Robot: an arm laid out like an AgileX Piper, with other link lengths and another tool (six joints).
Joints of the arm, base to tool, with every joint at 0 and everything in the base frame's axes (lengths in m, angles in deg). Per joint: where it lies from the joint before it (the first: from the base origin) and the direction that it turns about. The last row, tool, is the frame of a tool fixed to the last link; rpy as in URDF.
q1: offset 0 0 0.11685 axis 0 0 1
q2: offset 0 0 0 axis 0 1 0
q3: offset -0.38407 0 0.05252 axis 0 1 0
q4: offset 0.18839 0 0.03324 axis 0.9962 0 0.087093
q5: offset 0 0 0 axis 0 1 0
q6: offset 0.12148 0 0.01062 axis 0.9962 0 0.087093
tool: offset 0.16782 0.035 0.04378 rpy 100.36 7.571 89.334
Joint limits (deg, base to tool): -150..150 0..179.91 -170..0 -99.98..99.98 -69.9..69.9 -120..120
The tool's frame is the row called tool.
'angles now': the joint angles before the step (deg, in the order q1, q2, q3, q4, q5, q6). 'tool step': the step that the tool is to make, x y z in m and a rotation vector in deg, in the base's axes. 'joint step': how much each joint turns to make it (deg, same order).
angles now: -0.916 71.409 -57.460 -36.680 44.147 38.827
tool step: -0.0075 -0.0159 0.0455 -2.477 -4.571 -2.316
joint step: -0.018 -2.502 -5.568 -2.063 4.262 -0.195
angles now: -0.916 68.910 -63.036 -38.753 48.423 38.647
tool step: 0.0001 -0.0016 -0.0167 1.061 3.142 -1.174
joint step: 0.004 1.692 -0.169 1.137 1.995 -0.143
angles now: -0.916 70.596 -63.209 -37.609 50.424 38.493
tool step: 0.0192 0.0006 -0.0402 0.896 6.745 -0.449
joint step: -0.013 6.277 0.008 0.826 0.593 -0.002
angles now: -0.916 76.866 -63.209 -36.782 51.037 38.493
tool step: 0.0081 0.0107 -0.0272 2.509 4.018 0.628
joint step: 0.010 3.309 0.000 3.334 0.011 -1.654
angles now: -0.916 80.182 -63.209 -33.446 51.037 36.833
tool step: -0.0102 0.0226 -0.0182 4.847 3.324 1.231
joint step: 0.012 0.121 0.012 7.201 1.744 -4.481
